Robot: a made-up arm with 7 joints. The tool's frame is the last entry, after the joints. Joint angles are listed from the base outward. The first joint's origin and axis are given. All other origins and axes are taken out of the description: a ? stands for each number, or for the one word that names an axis. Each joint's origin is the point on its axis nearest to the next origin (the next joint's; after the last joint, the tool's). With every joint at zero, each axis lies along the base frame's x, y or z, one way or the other. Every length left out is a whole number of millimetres.
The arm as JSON. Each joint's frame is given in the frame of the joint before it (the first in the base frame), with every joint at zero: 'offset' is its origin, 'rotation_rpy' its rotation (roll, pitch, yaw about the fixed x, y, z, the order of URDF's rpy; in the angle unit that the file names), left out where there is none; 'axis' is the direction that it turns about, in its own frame. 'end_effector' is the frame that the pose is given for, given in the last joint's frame.
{
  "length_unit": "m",
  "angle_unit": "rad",
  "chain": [
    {
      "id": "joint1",
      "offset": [
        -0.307,
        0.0,
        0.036
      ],
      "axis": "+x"
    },
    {
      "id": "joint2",
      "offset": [
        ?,
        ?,
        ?
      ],
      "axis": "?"
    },
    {
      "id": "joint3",
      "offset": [
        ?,
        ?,
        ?
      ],
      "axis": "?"
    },
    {
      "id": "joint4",
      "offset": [
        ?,
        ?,
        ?
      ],
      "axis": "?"
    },
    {
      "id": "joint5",
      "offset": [
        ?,
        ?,
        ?
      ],
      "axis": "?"
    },
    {
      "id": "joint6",
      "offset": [
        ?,
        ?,
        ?
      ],
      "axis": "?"
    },
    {
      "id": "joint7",
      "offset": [
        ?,
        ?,
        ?
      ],
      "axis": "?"
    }
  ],
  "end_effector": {
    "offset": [
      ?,
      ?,
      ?
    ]
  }
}
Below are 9 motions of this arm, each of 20 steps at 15 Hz.
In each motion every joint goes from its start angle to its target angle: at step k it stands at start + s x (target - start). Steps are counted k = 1, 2, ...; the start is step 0. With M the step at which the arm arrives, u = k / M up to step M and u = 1 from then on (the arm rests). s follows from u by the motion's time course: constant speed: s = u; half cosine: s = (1 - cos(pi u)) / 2; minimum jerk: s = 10 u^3 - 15 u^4 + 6 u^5.
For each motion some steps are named. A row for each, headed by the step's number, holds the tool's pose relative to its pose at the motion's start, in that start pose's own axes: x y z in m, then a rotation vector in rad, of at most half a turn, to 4 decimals.
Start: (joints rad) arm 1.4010 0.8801 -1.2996 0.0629 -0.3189 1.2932 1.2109
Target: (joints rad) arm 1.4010 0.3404 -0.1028 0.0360 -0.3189 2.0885 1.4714
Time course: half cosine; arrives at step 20
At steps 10, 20:
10: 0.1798 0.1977 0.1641 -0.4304 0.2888 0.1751
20: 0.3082 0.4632 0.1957 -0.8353 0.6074 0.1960

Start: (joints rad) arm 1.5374 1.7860 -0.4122 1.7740 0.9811 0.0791 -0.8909
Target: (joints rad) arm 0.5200 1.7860 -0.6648 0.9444 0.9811 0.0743 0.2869
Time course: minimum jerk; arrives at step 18
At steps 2, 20:
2: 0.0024 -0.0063 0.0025 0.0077 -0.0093 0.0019
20: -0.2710 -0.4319 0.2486 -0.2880 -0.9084 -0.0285

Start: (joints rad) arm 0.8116 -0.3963 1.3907 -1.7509 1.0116 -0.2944 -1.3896
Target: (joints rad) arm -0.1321 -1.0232 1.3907 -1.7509 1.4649 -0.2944 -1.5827
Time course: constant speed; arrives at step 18
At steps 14, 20:
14: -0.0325 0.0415 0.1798 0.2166 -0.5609 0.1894
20: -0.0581 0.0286 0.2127 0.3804 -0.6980 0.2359

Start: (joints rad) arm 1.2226 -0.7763 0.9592 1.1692 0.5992 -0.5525 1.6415
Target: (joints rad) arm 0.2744 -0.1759 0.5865 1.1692 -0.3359 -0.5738 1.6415
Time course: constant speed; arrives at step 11
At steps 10, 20:
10: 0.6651 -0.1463 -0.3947 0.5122 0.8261 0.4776
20: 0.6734 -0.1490 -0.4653 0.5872 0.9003 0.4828

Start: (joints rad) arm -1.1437 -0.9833 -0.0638 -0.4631 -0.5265 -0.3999 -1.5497
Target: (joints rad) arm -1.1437 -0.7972 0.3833 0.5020 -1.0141 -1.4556 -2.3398
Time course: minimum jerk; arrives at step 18
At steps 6, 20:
6: 0.0282 0.0759 -0.0438 -0.0021 0.3637 0.1083
20: -0.2680 0.4187 -0.1622 -1.0103 1.1901 0.7236

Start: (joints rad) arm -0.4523 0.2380 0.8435 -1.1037 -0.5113 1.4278 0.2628
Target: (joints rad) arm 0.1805 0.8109 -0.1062 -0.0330 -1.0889 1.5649 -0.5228
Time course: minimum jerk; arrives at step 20
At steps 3, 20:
3: -0.0084 -0.0152 -0.0083 0.0281 -0.0072 -0.0374
20: -0.5189 -0.1147 -0.3479 0.7507 0.1669 -1.9197

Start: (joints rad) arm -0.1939 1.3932 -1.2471 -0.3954 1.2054 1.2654 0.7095
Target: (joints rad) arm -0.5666 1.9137 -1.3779 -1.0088 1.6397 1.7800 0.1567
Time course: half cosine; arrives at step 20
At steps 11, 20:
11: -0.2612 0.1425 0.1239 -0.3382 0.1293 -0.8784
20: -0.3736 0.3005 0.1360 -0.4574 0.1708 -1.5153

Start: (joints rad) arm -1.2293 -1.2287 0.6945 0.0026 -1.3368 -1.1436 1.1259
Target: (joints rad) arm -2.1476 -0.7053 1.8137 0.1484 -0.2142 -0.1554 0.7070
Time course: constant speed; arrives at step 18
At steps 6, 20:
6: 0.1366 0.0091 0.0155 -0.0160 0.5526 -0.2075
20: 0.2257 0.0002 -0.1940 0.0224 1.5764 -0.4906

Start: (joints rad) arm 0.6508 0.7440 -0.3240 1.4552 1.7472 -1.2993 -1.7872
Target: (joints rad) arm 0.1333 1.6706 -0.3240 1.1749 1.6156 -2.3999 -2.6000
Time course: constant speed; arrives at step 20
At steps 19, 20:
19: -0.2167 0.1022 -0.0071 -0.1720 0.0480 -0.1208
20: -0.2329 0.1101 -0.0073 -0.1856 0.0342 -0.1448

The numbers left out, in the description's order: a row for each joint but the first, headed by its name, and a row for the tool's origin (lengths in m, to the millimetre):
joint2: xyz 0.0 0.044 -0.112, axis +z
joint3: xyz 0.117 -0.168 0.0, axis +z
joint4: xyz 0.023 -0.061 0.0, axis +x
joint5: xyz 0.0 0.073 -0.125, axis -z
joint6: xyz 0.362 -0.108 0.0, axis -x
joint7: xyz 0.0 -0.107 0.369, axis +z
tool: xyz -0.002 -0.26 0.0

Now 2 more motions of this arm.
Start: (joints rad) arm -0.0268 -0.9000 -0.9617 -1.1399 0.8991 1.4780 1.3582
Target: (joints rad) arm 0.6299 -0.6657 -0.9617 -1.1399 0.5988 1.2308 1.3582
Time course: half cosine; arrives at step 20
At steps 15, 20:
15: -0.0926 0.4747 0.3067 -0.7925 -0.2561 0.1293
20: -0.1087 0.5736 0.3193 -0.9243 -0.2980 0.1817

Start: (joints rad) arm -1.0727 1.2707 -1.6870 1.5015 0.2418 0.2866 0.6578
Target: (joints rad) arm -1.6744 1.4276 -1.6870 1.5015 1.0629 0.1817 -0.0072
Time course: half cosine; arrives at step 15
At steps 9, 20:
9: -0.2973 0.0797 0.1395 -0.2782 0.1291 -0.8278
20: -0.4216 0.2293 0.2239 -0.4730 0.0536 -1.2772

